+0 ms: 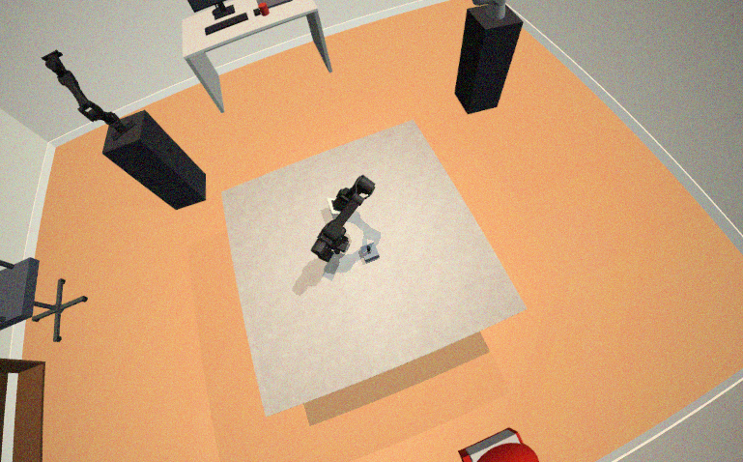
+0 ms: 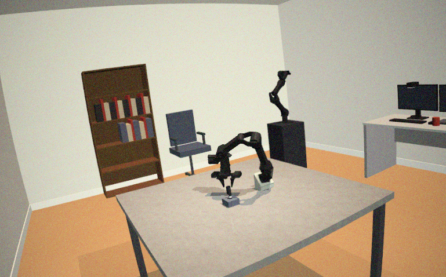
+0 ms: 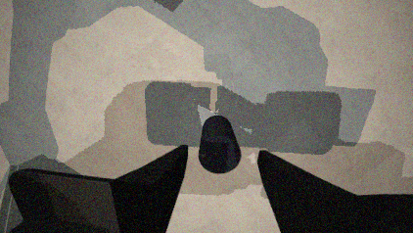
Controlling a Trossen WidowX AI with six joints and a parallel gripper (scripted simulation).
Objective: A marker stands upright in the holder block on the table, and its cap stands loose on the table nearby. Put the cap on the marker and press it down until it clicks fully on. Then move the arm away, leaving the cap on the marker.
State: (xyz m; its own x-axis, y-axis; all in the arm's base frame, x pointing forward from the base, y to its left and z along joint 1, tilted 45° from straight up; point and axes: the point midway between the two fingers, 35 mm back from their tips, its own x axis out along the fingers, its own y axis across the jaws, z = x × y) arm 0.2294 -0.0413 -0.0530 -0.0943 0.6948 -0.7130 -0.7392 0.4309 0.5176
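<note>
Right now the dark marker cap is 2 cm below my gripper tip. The rest, counted from my gripper tip: grey-blue holder block 16 cm to the left, 6 cm ahead, 3 cm below.
</note>
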